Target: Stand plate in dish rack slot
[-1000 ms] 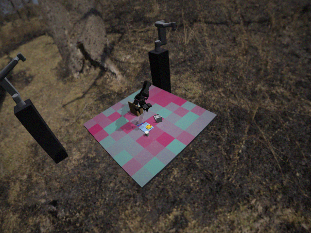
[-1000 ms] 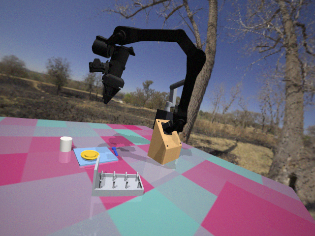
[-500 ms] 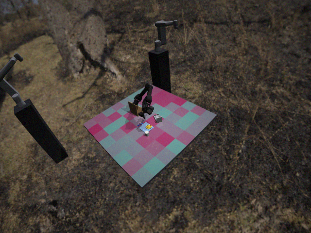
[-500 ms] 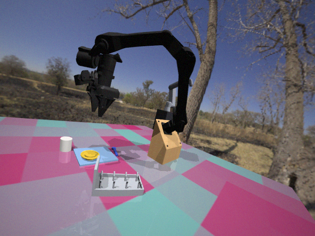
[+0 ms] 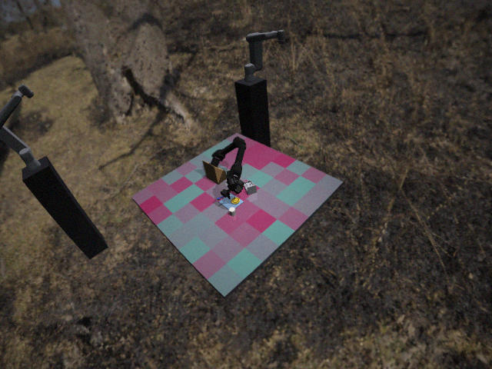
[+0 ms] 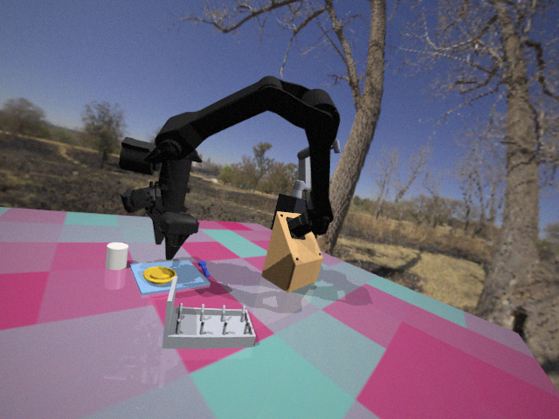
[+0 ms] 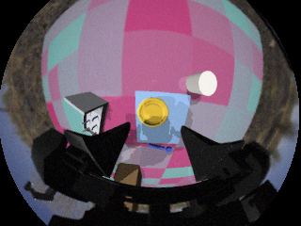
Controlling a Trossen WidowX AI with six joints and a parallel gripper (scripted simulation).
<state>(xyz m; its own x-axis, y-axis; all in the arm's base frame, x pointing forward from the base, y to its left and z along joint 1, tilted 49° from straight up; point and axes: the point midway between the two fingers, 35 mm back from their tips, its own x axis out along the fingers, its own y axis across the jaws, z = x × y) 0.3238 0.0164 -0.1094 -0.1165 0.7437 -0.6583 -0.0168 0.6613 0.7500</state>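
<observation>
The yellow plate lies 5 cm below my gripper tip. Round my gripper tip: light blue mat: 3 cm behind, 2 cm to the right, 7 cm below; then small blue spoon: 13 cm behind, 4 cm to the right, 7 cm below; then white cup: 8 cm ahead, 9 cm to the right, 5 cm below.
</observation>
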